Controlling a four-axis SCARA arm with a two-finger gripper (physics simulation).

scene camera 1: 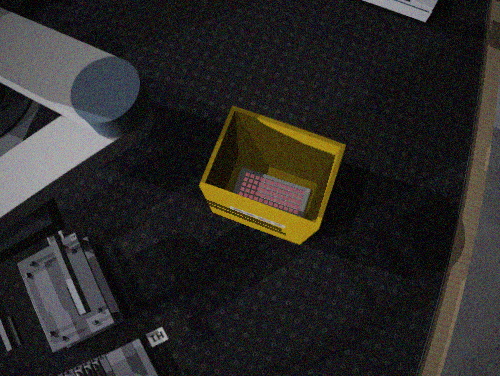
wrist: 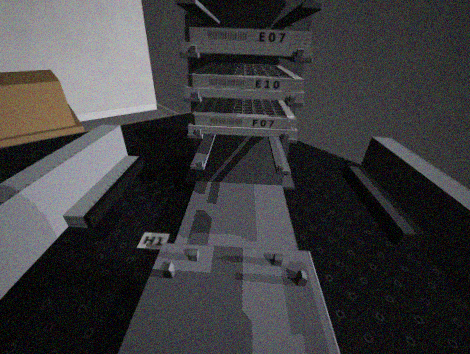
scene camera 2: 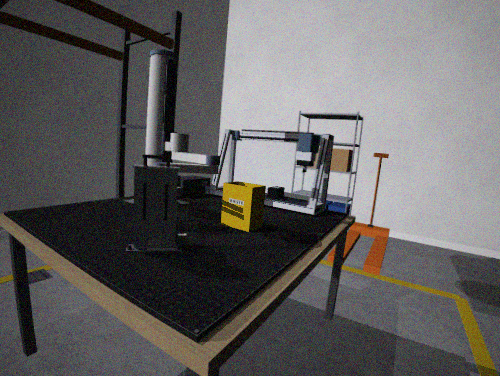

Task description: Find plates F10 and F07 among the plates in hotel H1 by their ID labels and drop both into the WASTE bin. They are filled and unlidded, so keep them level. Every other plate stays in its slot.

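Places are measured from the arm's base along level axes (x ahead, y left, z up), in metres.
Pixels of known places: gripper, fingertip midpoint: (scene camera 1: 48, 331) (wrist: 243, 150).
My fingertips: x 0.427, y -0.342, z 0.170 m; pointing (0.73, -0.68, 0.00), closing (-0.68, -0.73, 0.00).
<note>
Ahead of a thing's pixels: the offset from my fingertips to its top centre. "pt": to the spot under its first point.
Plate F07 @(0.095 m ahead, 0.087 m right, 0.003 m down) (wrist: 227, 120) sits level in hotel H1 (scene camera 2: 156, 200), the lowest plate showing in the wrist view, with bare ledges below it. Plate E10 @(0.095 m ahead, 0.087 m right, 0.025 m up) (wrist: 222, 81) is just above it, and plate E07 @(0.095 m ahead, 0.087 m right, 0.053 m up) (wrist: 225, 37) above that. Slots higher up are cut off. My gripper (wrist: 243, 150) is open and empty; its fingers stand wide to the left and right, in front of the plate stack. The yellow WASTE bin @(0.220 m ahead, 0.316 m left, 0.043 m up) (scene camera 1: 260, 217) (scene camera 2: 243, 207) stands upright. A plate with red wells @(0.224 m ahead, 0.308 m left, 0.137 m down) (scene camera 1: 275, 194) lies inside on its floor; its ID label cannot be read.
A grey nest with corner pegs @(0.043 m back, 0.041 m left, 0.087 m down) (scene camera 1: 42, 300) is at lower left in scene camera 1; a pegged platform @(pt 0.007 m back, 0.036 m left, 0.097 m down) (wrist: 200, 310) is below the gripper. The H1 tag @(0.120 m ahead, 0.023 m left, 0.157 m down) (scene camera 1: 156, 336) (wrist: 152, 240) lies near the hotel. A white gantry machine (scene camera 2: 270, 134) stands behind the bin.
</note>
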